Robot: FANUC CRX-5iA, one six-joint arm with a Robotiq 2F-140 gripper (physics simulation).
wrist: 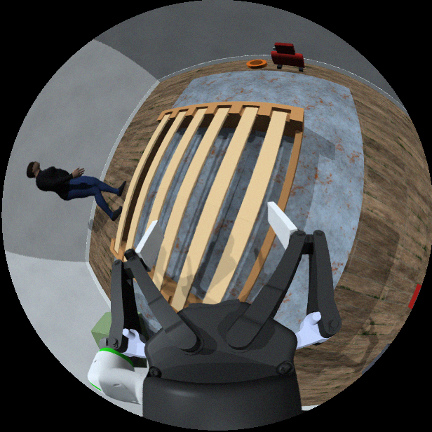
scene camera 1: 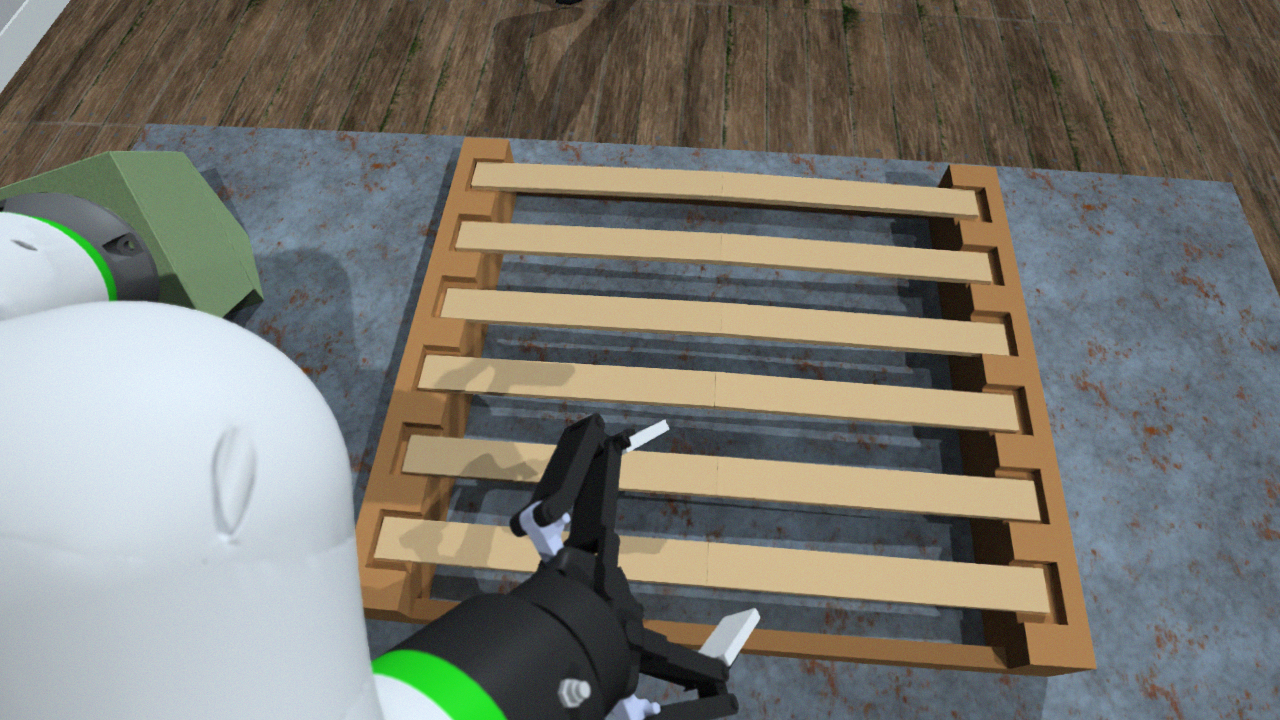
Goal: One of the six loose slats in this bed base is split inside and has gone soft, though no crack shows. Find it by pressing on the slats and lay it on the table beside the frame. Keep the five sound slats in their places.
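The brown bed frame (scene camera 1: pixel 1038 541) (wrist: pixel 296 116) lies on the blue-grey table (scene camera 1: pixel 1163 402) (wrist: pixel 340 115). Its six pale slats lie across it in their notches and look alike, with faint lines at mid-length on several. The nearest slat (scene camera 1: pixel 805 573) (wrist: pixel 257 185) and the second slat (scene camera 1: pixel 805 481) (wrist: pixel 216 200) lie on the near side; the farthest slat (scene camera 1: pixel 626 181) is at the back. My gripper (scene camera 1: pixel 691 535) (wrist: pixel 212 220) is wide open and empty, above the near slats. It hides parts of both near slats in the scene view. Fingertip height above them is hard to tell.
The white arm (scene camera 1: pixel 179 447) fills the left of the scene view. A green angular block (scene camera 1: pixel 170 223) (wrist: pixel 102 325) stands left of the frame. Beyond the table, the wrist view shows a person (wrist: pixel 55 180) and a red machine (wrist: pixel 287 58) on the floor.
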